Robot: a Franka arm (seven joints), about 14 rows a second.
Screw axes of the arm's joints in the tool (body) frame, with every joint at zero. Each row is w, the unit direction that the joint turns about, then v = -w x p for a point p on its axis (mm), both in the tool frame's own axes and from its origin. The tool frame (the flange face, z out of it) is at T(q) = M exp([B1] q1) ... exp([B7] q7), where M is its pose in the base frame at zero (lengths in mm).
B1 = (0, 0, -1, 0.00, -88.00, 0.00)
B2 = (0, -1, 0, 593.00, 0.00, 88.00)
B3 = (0, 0, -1, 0.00, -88.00, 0.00)
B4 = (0, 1, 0, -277.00, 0.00, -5.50)
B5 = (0, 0, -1, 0.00, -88.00, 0.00)
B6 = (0, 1, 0, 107.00, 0.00, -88.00)
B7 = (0, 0, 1, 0.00, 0.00, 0.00)
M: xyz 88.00 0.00 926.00 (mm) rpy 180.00 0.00 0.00 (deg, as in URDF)
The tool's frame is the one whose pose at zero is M.
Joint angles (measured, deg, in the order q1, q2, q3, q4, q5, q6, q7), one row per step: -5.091 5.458 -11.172 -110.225 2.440 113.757 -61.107; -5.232 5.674 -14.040 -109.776 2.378 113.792 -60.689; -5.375 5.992 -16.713 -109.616 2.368 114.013 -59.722; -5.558 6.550 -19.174 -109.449 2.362 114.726 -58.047; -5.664 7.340 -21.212 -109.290 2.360 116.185 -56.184; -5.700 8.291 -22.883 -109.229 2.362 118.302 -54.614; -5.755 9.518 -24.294 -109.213 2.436 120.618 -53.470; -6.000 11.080 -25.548 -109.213 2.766 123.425 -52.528; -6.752 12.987 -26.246 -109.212 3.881 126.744 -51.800; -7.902 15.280 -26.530 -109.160 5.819 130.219 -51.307; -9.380 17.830 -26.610 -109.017 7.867 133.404 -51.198
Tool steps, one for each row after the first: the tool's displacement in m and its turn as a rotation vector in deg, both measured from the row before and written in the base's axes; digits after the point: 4 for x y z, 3 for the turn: -0.0070 -0.0289 0.0022 -0.468 -0.193 -3.378; -0.0082 -0.0266 -0.0008 -0.406 0.008 -3.763; -0.0075 -0.0250 -0.0022 -0.606 -0.201 -4.298; -0.0048 -0.0209 -0.0033 -0.910 -0.638 -3.977; -0.0025 -0.0173 -0.0045 -1.164 -0.975 -3.229; -0.0014 -0.0151 -0.0071 -1.187 -0.853 -2.567; -0.0009 -0.0157 -0.0095 -1.261 -1.027 -2.476; -0.0001 -0.0156 -0.0123 -0.930 -1.469 -2.579; -0.0002 -0.0158 -0.0157 -0.470 -1.623 -2.798; -0.0023 -0.0172 -0.0184 -0.351 -1.188 -2.688
